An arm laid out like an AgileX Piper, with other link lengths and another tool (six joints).
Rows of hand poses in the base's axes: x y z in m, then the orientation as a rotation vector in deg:
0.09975 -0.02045 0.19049 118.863 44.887 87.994
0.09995 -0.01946 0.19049 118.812 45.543 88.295
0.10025 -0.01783 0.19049 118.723 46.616 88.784
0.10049 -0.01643 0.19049 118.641 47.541 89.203
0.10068 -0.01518 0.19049 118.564 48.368 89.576
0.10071 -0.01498 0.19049 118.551 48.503 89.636
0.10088 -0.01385 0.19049 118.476 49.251 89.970
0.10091 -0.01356 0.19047 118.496 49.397 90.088
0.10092 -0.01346 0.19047 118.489 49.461 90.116
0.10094 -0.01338 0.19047 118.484 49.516 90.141
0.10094 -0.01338 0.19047 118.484 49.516 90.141
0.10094 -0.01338 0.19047 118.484 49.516 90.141
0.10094 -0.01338 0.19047 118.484 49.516 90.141
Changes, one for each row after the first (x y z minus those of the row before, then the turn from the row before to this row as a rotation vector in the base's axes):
0.00020 0.00099 0.00000 0.000 0.000 0.569
0.00030 0.00163 0.00000 0.000 0.000 0.929
0.00024 0.00140 0.00000 0.000 0.000 0.799
0.00019 0.00125 0.00000 0.001 0.000 0.713
0.00003 0.00020 0.00000 0.000 0.000 0.116
0.00017 0.00113 0.00000 -0.001 0.000 0.643
0.00003 0.00029 -0.00002 0.053 0.001 0.153
0.00001 0.00010 0.00000 -0.001 0.000 0.055
0.00002 0.00008 0.00000 0.001 0.000 0.048
0.00000 0.00000 0.00000 0.000 0.000 0.000
0.00000 0.00000 0.00000 0.000 0.000 0.000
0.00000 0.00000 0.00000 0.000 0.000 0.000

